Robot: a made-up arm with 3 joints. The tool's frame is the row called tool.
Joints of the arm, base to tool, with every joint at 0 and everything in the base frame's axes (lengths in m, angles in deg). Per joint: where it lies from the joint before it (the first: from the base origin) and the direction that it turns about. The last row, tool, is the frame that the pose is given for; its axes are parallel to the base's.
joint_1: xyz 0.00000 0.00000 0.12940 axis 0 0 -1
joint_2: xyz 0.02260 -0.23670 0.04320 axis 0 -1 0
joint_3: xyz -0.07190 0.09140 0.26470 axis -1 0 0
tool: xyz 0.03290 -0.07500 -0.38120
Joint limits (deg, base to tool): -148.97..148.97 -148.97..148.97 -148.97..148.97
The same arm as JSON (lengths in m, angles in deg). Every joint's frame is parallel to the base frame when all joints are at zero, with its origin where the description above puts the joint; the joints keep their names.
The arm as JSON. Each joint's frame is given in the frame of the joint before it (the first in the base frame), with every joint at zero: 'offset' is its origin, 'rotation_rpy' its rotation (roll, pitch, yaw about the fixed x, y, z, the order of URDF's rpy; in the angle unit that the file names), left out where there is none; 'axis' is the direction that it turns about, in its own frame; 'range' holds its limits. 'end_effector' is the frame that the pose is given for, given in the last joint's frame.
{"length_unit": "m", "angle_unit": "deg", "chain": [
  {"id": "joint_1", "offset": [0.0, 0.0, 0.1294], "axis": [0.0, 0.0, -1.0], "range": [-148.97, 148.97]},
  {"id": "joint_2", "offset": [0.0226, -0.2367, 0.0432], "axis": [0.0, -1.0, 0.0], "range": [-148.97, 148.97]},
  {"id": "joint_3", "offset": [-0.0719, 0.0914, 0.2647], "axis": [-1.0, 0.0, 0.0], "range": [-148.97, 148.97]}
], "end_effector": {"offset": [0.0329, -0.075, -0.3812]}}

